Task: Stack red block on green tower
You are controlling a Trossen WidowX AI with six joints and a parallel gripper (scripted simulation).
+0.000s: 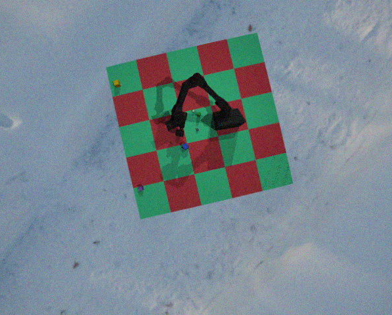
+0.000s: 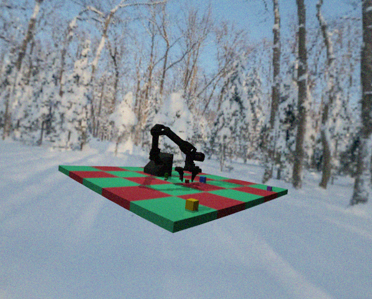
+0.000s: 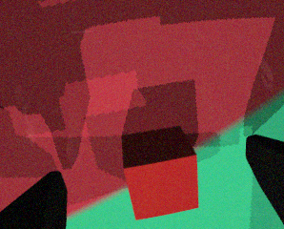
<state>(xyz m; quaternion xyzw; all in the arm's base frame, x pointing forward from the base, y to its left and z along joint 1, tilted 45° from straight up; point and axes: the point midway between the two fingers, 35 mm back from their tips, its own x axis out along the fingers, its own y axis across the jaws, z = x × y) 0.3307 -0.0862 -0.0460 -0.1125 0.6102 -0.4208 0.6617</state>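
The red block is right at my gripper tip. The rest, counted from my gripper tip: purple block: 460 mm ahead, 400 mm to the left, 10 mm above; blue block: 170 mm to the left, 20 mm ahead, 10 mm above; yellow block: 480 mm to the right, 430 mm ahead, 10 mm above.
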